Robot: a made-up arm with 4 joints.
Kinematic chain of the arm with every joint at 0, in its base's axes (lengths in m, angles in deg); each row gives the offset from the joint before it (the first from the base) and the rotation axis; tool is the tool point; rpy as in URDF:
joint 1: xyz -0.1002 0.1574 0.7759 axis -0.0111 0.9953 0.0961
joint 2: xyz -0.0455 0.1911 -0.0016 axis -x
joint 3: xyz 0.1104 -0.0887 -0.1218 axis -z
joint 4: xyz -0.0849 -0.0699 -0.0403 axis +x
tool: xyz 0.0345 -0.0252 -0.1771 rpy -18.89 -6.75 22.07
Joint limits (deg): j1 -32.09..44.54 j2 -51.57..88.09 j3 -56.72..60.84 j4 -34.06..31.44
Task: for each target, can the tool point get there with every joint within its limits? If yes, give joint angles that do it. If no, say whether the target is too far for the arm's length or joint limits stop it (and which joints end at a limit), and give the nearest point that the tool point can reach.
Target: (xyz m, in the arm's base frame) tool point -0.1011 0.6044 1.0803
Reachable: no: joint limits stop it (at a limit: joint 1, joint 2, joint 3, joint 4) | nearest point 0.0819 0.5718 0.6034 | short by 0.512 m
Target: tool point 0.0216 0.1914 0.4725
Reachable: yes | joints -25.29 6.83 37.57 6.73
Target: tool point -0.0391 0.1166 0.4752
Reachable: yes | joints -12.43 8.98 10.70 -2.88
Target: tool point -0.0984 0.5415 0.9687
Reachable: no: joint limits stop it (at a limit: joint 1, joint 2, joint 3, joint 4) | nearest point 0.0819 0.5718 0.6034 | short by 0.408 m
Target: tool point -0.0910 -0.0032 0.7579
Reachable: yes | joints 24.67 70.44 12.54 21.50
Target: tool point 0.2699 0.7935 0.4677
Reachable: no: too far | nearest point 0.1684 0.5069 0.5393 | short by 0.312 m
